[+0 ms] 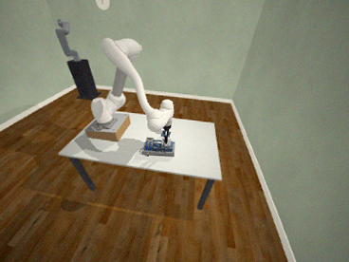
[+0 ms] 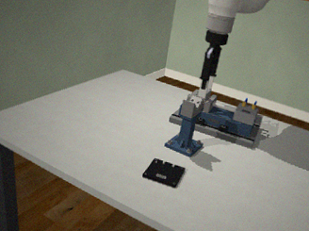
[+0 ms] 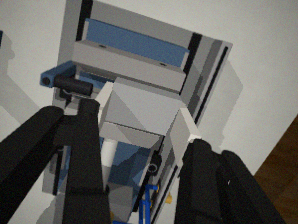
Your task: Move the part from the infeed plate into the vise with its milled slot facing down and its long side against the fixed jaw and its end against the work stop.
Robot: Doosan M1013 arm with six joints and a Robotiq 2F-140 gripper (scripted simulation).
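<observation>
The part lies 3 cm below my hand. Also, from my hand: cylinder rod: 9 cm behind, 1 cm to the left, 5 cm below; then fixed jaw: 3 cm ahead, 2 cm to the left, 5 cm below; then work stop: 1 cm behind, 7 cm to the left, 3 cm below.
</observation>
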